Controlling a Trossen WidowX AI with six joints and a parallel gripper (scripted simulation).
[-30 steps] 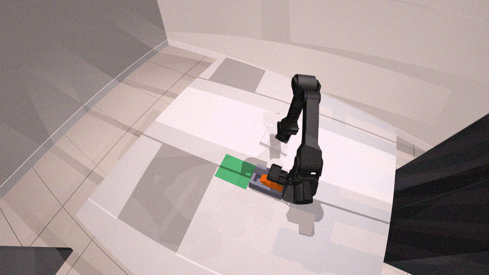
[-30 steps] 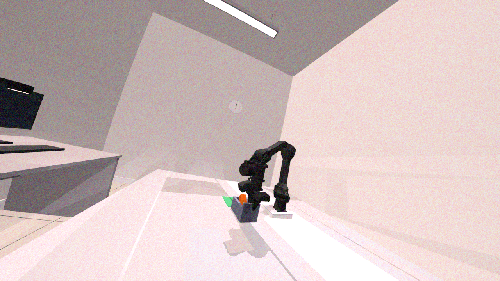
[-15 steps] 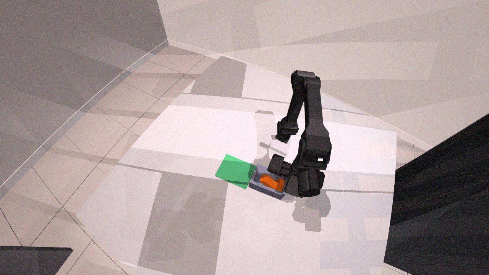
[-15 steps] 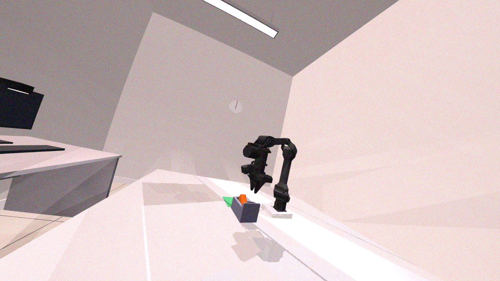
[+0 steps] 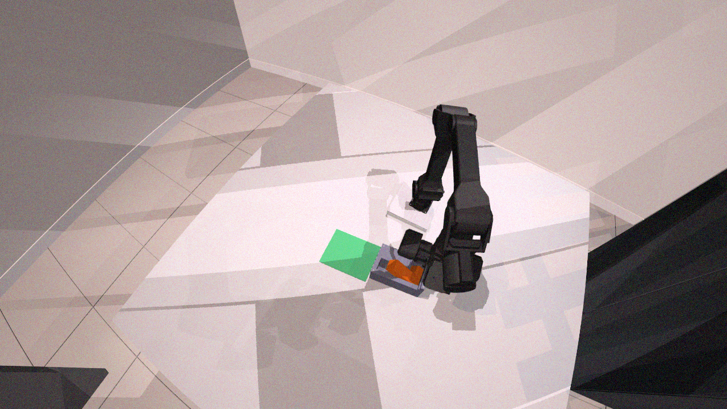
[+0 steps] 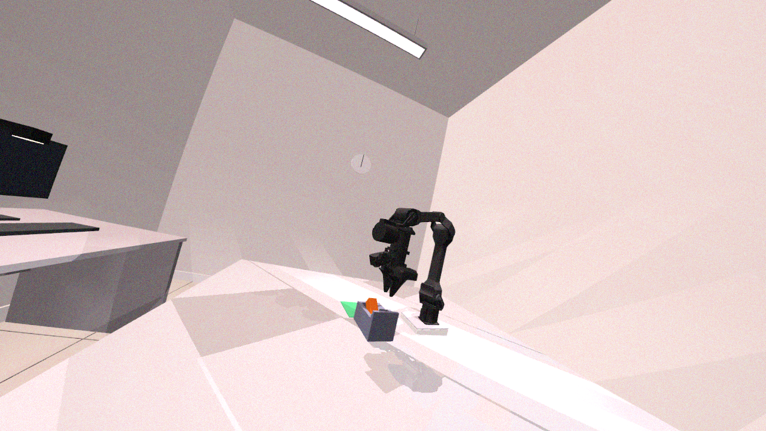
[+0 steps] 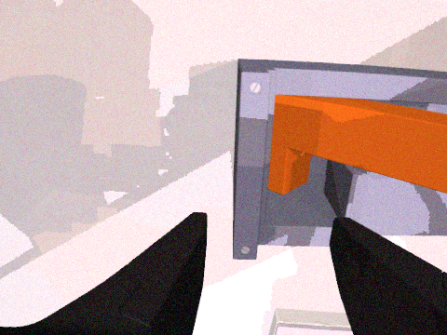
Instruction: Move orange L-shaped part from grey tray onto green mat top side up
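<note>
My gripper tip is 4 cm to the left of the orange L-shaped part and 10 cm above it. Also, from my gripper tip: green mat 2 cm ahead, 22 cm to the right, 16 cm below.
</note>
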